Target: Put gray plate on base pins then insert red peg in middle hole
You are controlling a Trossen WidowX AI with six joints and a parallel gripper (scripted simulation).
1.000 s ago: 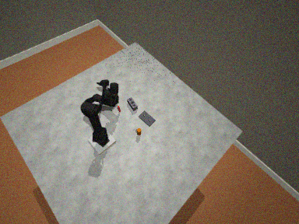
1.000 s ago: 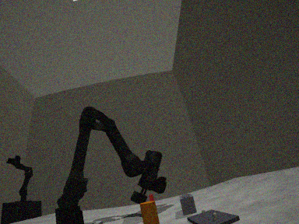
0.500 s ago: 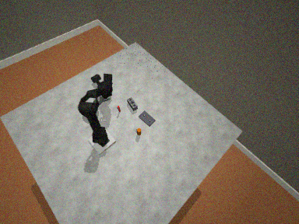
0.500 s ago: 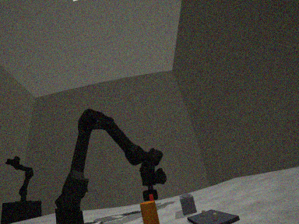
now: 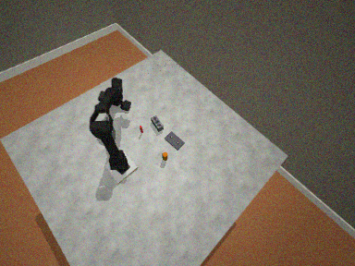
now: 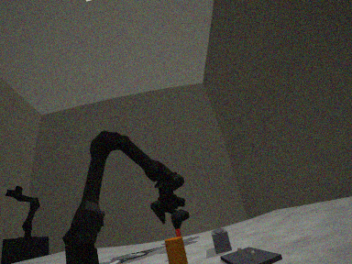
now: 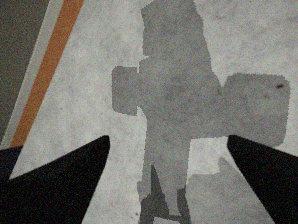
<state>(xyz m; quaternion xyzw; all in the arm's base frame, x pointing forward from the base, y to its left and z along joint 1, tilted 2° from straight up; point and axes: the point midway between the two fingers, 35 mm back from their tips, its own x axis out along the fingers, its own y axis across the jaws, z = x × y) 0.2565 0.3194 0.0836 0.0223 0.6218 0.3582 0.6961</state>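
Now: gripper tip 10 cm short of the gray plate, 30 cm to the left of it and 4 cm above it. Round my gripper tip: red peg (25 cm to the right, 4 cm below); then small orange block (4 cm behind, 49 cm to the right, 4 cm below); then dark flat base (9 cm ahead, 46 cm to the right, 7 cm below).
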